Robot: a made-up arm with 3 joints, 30 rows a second.
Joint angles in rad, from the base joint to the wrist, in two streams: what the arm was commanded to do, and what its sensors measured. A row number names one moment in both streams.
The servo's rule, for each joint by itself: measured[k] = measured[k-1] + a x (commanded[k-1-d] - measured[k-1]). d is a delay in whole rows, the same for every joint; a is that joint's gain. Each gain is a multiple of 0.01, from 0.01 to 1. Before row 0 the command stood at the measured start. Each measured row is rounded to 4 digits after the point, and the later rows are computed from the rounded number. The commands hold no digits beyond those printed.
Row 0, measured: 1.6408 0.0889 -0.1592
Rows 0 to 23, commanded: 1.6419 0.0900 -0.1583; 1.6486 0.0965 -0.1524; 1.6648 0.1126 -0.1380; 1.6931 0.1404 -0.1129; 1.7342 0.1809 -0.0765; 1.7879 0.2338 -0.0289; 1.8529 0.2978 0.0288; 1.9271 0.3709 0.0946; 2.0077 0.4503 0.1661; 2.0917 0.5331 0.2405; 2.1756 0.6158 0.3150; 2.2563 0.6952 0.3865; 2.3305 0.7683 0.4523; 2.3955 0.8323 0.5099; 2.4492 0.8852 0.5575; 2.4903 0.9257 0.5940; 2.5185 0.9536 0.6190; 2.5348 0.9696 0.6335; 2.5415 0.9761 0.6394; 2.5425 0.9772 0.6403; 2.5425 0.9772 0.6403; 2.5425 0.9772 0.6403; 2.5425 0.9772 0.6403; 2.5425 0.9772 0.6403
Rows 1 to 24, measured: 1.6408 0.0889 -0.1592; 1.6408 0.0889 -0.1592; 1.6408 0.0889 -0.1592; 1.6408 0.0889 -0.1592; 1.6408 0.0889 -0.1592; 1.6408 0.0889 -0.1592; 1.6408 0.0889 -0.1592; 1.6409 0.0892 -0.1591; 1.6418 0.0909 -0.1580; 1.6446 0.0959 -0.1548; 1.6504 0.1061 -0.1481; 1.6605 0.1233 -0.1366; 1.6758 0.1487 -0.1194; 1.6971 0.1830 -0.0957; 1.7247 0.2262 -0.0653; 1.7587 0.2777 -0.0283; 1.7987 0.3364 0.0147; 1.8439 0.4007 0.0627; 1.8934 0.4684 0.1145; 1.9459 0.5374 0.1685; 1.9999 0.6052 0.2231; 2.0538 0.6696 0.2766; 2.1062 0.7285 0.3274; 2.1557 0.7803 0.3741
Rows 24 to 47, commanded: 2.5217 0.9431 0.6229; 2.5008 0.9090 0.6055; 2.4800 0.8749 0.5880; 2.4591 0.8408 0.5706; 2.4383 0.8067 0.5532; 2.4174 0.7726 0.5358; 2.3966 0.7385 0.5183; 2.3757 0.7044 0.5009; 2.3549 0.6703 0.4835; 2.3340 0.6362 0.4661; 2.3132 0.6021 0.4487; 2.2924 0.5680 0.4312; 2.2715 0.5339 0.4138; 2.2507 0.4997 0.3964; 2.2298 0.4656 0.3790; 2.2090 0.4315 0.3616; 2.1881 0.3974 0.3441; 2.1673 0.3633 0.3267; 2.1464 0.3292 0.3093; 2.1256 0.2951 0.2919; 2.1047 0.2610 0.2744; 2.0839 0.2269 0.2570; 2.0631 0.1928 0.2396; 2.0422 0.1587 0.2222
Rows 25 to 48, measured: 2.2012 0.8238 0.4156; 2.2420 0.8588 0.4514; 2.2781 0.8860 0.4816; 2.3098 0.9070 0.5070; 2.3377 0.9231 0.5283; 2.3623 0.9355 0.5462; 2.3839 0.9451 0.5613; 2.4004 0.9446 0.5712; 2.4124 0.9364 0.5767; 2.4205 0.9223 0.5785; 2.4251 0.9036 0.5772; 2.4267 0.8813 0.5734; 2.4256 0.8563 0.5674; 2.4221 0.8292 0.5595; 2.4165 0.8005 0.5501; 2.4091 0.7706 0.5394; 2.4001 0.7397 0.5277; 2.3897 0.7081 0.5151; 2.3780 0.6759 0.5017; 2.3652 0.6432 0.4876; 2.3515 0.6102 0.4730; 2.3369 0.5769 0.4580; 2.3216 0.5435 0.4426; 2.3056 0.5099 0.4268
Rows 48 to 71, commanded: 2.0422 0.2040 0.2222; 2.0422 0.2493 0.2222; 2.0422 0.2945 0.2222; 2.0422 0.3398 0.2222; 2.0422 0.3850 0.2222; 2.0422 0.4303 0.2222; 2.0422 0.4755 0.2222; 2.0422 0.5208 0.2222; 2.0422 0.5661 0.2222; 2.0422 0.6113 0.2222; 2.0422 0.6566 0.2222; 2.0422 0.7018 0.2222; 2.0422 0.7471 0.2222; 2.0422 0.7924 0.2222; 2.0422 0.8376 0.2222; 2.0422 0.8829 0.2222; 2.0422 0.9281 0.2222; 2.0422 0.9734 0.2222; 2.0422 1.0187 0.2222; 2.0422 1.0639 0.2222; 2.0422 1.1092 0.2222; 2.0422 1.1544 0.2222; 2.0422 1.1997 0.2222; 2.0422 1.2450 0.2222
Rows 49 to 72, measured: 2.2890 0.4762 0.4108; 2.2719 0.4424 0.3946; 2.2543 0.4085 0.3782; 2.2363 0.3746 0.3616; 2.2180 0.3406 0.3449; 2.1994 0.3066 0.3281; 2.1805 0.2726 0.3112; 2.1639 0.2568 0.2970; 2.1493 0.2551 0.2850; 2.1364 0.2642 0.2750; 2.1251 0.2816 0.2666; 2.1152 0.3054 0.2595; 2.1064 0.3341 0.2535; 2.0987 0.3666 0.2485; 2.0919 0.4021 0.2443; 2.0859 0.4398 0.2408; 2.0807 0.4792 0.2378; 2.0761 0.5200 0.2353; 2.0720 0.5618 0.2332; 2.0684 0.6044 0.2314; 2.0653 0.6476 0.2299; 2.0625 0.6913 0.2287; 2.0601 0.7354 0.2277; 2.0580 0.7797 0.2268
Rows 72 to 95, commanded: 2.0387 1.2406 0.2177; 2.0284 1.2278 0.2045; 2.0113 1.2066 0.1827; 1.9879 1.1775 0.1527; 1.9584 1.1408 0.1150; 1.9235 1.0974 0.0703; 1.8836 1.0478 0.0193; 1.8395 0.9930 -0.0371; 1.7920 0.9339 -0.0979; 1.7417 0.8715 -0.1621; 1.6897 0.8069 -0.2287; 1.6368 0.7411 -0.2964; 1.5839 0.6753 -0.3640; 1.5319 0.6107 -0.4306; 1.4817 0.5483 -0.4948; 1.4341 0.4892 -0.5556; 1.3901 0.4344 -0.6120; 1.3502 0.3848 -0.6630; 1.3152 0.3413 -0.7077; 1.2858 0.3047 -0.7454; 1.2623 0.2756 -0.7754; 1.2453 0.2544 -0.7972; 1.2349 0.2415 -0.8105; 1.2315 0.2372 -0.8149
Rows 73 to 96, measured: 2.0561 0.8243 0.2261; 2.0544 0.8690 0.2255; 2.0529 0.9138 0.2250; 2.0516 0.9587 0.2246; 2.0505 1.0037 0.2242; 2.0495 1.0488 0.2239; 2.0486 1.0939 0.2236; 2.0474 1.1276 0.2227; 2.0451 1.1506 0.2198; 2.0410 1.1635 0.2139; 2.0346 1.1667 0.2041; 2.0255 1.1607 0.1898; 2.0133 1.1461 0.1707; 1.9977 1.1235 0.1465; 1.9787 1.0935 0.1171; 1.9563 1.0568 0.0827; 1.9305 1.0142 0.0435; 1.9016 0.9665 -0.0001; 1.8698 0.9147 -0.0475; 1.8355 0.8596 -0.0981; 1.7991 0.8024 -0.1513; 1.7610 0.7440 -0.2063; 1.7218 0.6854 -0.2622; 1.6820 0.6277 -0.3182
